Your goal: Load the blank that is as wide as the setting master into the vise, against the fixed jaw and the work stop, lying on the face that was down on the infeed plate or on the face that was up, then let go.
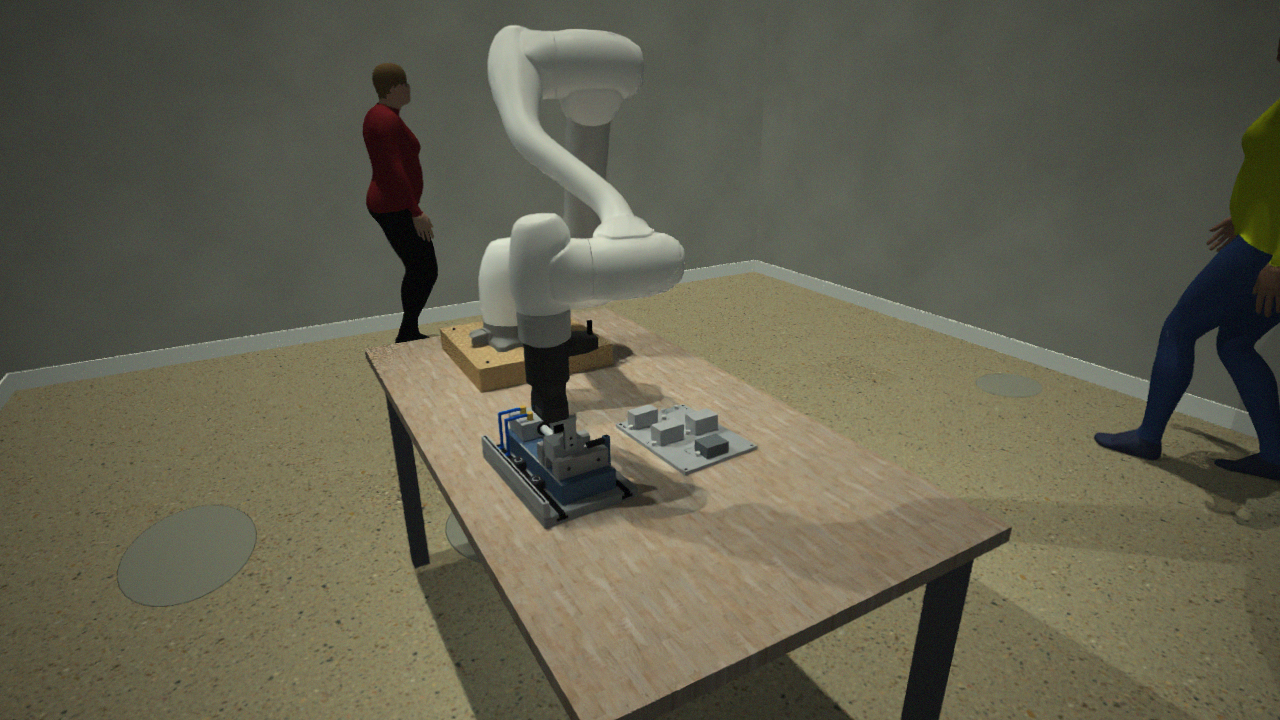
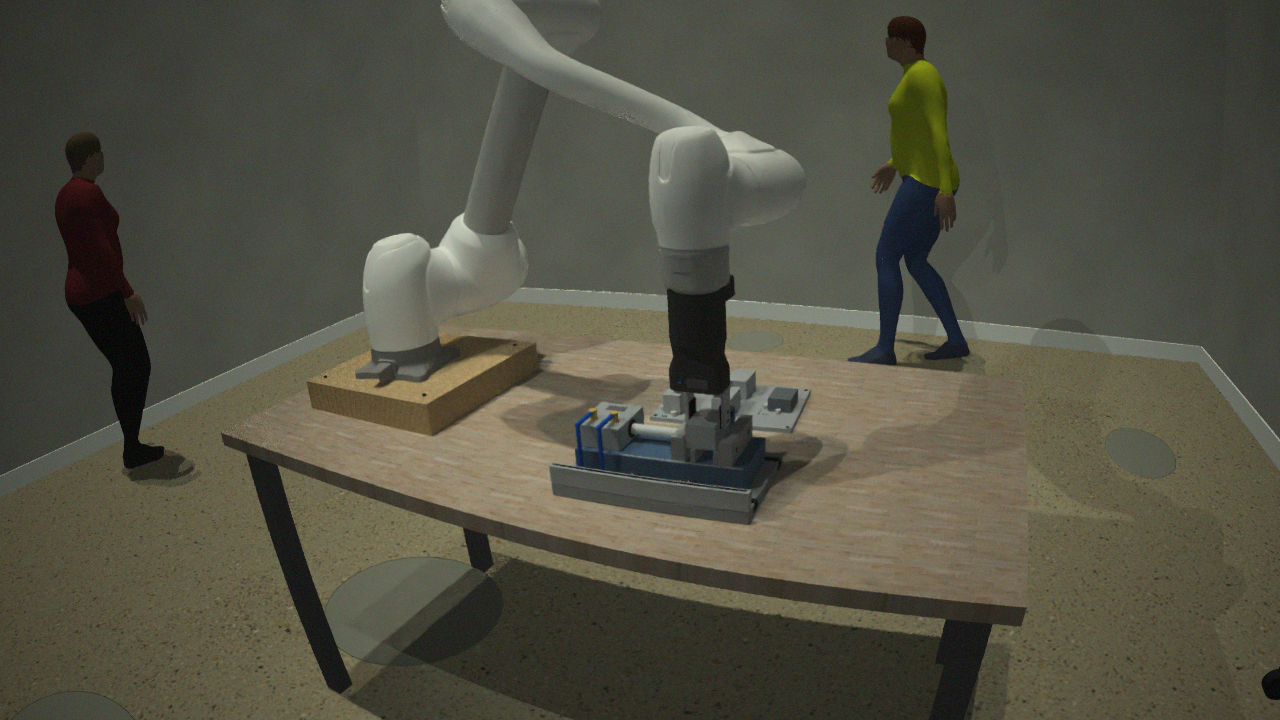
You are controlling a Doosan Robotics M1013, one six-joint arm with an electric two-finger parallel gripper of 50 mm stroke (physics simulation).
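Frame: origin at the arm's base, x left, y back, z up, level; metres.
Seen in the pictures: gripper, fingertip midpoint: [image 1: 564, 442] [image 2: 707, 424]; arm's base at its link origin: [image 1: 512, 337] [image 2: 408, 366].
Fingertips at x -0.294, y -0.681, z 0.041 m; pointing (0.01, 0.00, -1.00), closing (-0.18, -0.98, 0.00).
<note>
Pixels of each thing's middle, then the offset from my fingertips to it.
- grey blank at the middle of its body: [image 2: 707, 429] [image 1: 563, 446] dx -0.003, dy +0.000, dz -0.006 m
- vise at the middle of its body: [image 2: 669, 451] [image 1: 555, 453] dx +0.017, dy +0.061, dz -0.054 m
- infeed plate at the middle of its body: [image 2: 734, 404] [image 1: 684, 436] dx +0.316, dy +0.012, dz -0.100 m
- darker block at the middle of its body: [image 2: 783, 399] [image 1: 711, 446] dx +0.306, dy -0.079, dz -0.083 m
- grey rail at the middle of its body: [image 2: 646, 487] [image 1: 512, 473] dx -0.071, dy +0.074, dz -0.069 m
My gripper [image 1: 556, 437] [image 2: 707, 419] points straight down at the vise, its fingers on either side of a grey blank [image 2: 704, 432]. The blank is between the vise jaws, and its upper part shows above them; its underside is hidden. The vise [image 1: 586, 484] [image 2: 657, 460] has a blue body. Its fixed jaw [image 1: 583, 462] [image 2: 736, 440] is at the end away from the robot base. I cannot make out the work stop or whether the blank touches it. The infeed plate [image 1: 664, 454] [image 2: 771, 417] holds several light grey blocks and one darker block [image 1: 711, 445] [image 2: 782, 399], possibly the setting master.
A grey rail [image 1: 519, 480] [image 2: 648, 490] runs along the vise's long side. Blue bent tubes [image 1: 503, 429] [image 2: 580, 438] rise at its rear. The robot base stands on a wooden block [image 1: 501, 373] [image 2: 366, 402]. Two people stand beyond the table.
</note>
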